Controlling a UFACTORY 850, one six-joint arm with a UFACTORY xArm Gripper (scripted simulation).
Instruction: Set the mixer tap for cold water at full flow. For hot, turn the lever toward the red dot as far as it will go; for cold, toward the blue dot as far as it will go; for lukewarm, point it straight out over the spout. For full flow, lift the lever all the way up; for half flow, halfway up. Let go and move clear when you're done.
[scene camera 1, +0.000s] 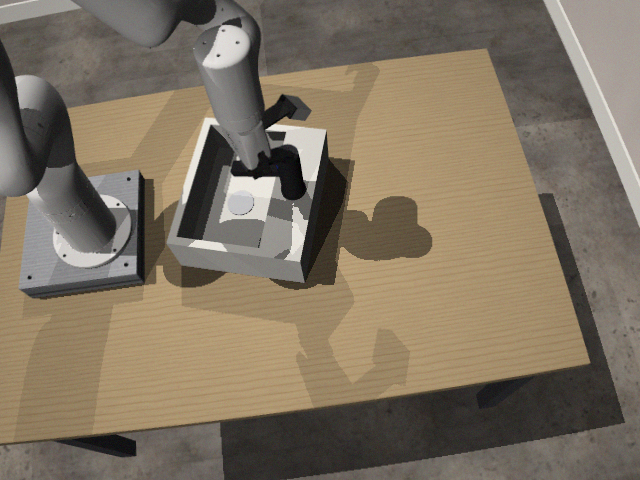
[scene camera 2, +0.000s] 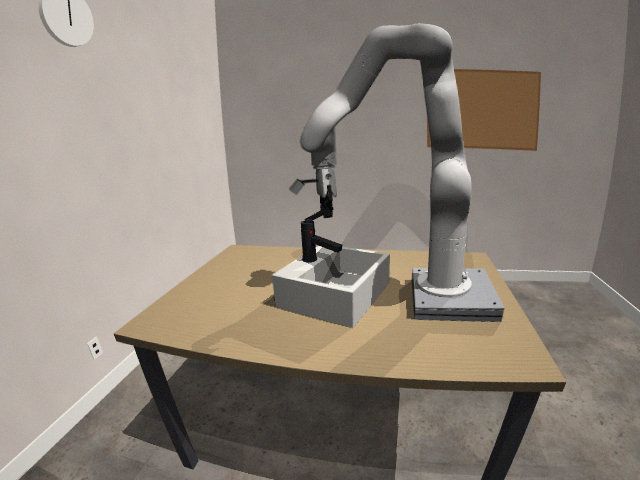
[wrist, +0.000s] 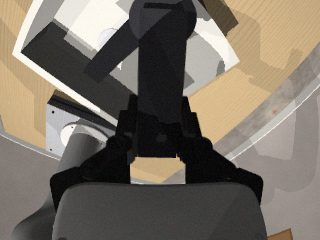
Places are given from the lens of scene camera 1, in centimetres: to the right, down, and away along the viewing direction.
my gripper (scene camera 1: 255, 168): -12, -14, 111
black mixer tap (scene camera 1: 293, 187): -6, -11, 121
white sink basin (scene camera 1: 219, 221): -23, -4, 135
The marked spots on the black mixer tap and the white sink basin are 24 cm apart.
